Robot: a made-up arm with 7 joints. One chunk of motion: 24 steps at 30 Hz.
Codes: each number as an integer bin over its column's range. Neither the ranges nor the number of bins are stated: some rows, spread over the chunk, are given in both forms.
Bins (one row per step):
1: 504 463 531 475 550 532 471
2: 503 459 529 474 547 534 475
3: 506 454 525 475 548 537 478
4: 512 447 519 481 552 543 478
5: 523 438 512 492 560 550 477
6: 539 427 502 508 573 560 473
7: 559 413 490 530 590 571 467
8: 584 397 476 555 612 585 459
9: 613 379 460 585 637 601 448
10: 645 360 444 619 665 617 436
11: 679 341 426 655 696 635 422
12: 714 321 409 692 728 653 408
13: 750 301 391 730 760 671 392
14: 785 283 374 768 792 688 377
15: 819 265 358 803 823 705 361
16: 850 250 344 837 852 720 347
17: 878 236 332 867 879 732 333
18: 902 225 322 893 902 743 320
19: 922 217 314 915 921 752 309
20: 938 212 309 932 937 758 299
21: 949 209 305 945 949 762 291
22: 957 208 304 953 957 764 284
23: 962 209 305 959 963 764 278
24: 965 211 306 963 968 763 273
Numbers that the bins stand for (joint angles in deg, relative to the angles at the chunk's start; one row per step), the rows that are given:
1: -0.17 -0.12 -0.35 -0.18 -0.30 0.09 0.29
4: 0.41 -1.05 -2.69 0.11 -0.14 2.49 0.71
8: 5.67 -3.95 -11.09 3.67 4.85 11.66 -0.43
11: 12.62 -7.20 -20.85 8.47 11.83 22.57 -2.65
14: 20.36 -10.57 -31.00 13.90 19.80 34.13 -5.36
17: 27.16 -13.30 -39.20 18.66 27.03 43.74 -8.00
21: 32.35 -14.87 -44.47 22.41 32.85 50.28 -10.52
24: 33.52 -14.75 -44.27 23.27 34.42 50.50 -11.60
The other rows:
2: -0.24 -0.35 -0.74 -0.23 -0.55 0.53 0.53
3: -0.03 -0.64 -1.52 -0.18 -0.47 1.18 0.71
5: 1.22 -1.57 -4.06 0.64 0.53 4.02 0.65
6: 2.39 -2.21 -6.01 1.41 1.61 6.20 0.41
7: 3.85 -3.02 -8.35 2.47 3.02 8.60 0.05
9: 7.79 -5.00 -14.21 5.11 6.92 15.15 -1.09
10: 10.13 -6.10 -17.33 6.74 9.25 18.64 -1.81
12: 15.17 -8.36 -24.17 10.25 14.48 26.50 -3.50
13: 17.80 -9.52 -27.68 12.08 17.14 30.42 -4.46
15: 22.85 -11.61 -34.12 15.58 22.38 37.84 -6.32
16: 25.11 -12.49 -36.85 17.22 24.79 41.12 -7.16
18: 28.91 -13.94 -41.15 19.91 28.94 46.14 -8.78
19: 30.37 -14.40 -42.71 20.96 30.52 48.10 -9.44
20: 31.54 -14.69 -43.68 21.78 31.85 49.41 -10.04
22: 32.93 -14.92 -44.66 22.79 33.51 50.72 -10.94
23: 33.30 -14.87 -44.47 23.08 34.01 50.72 -11.30

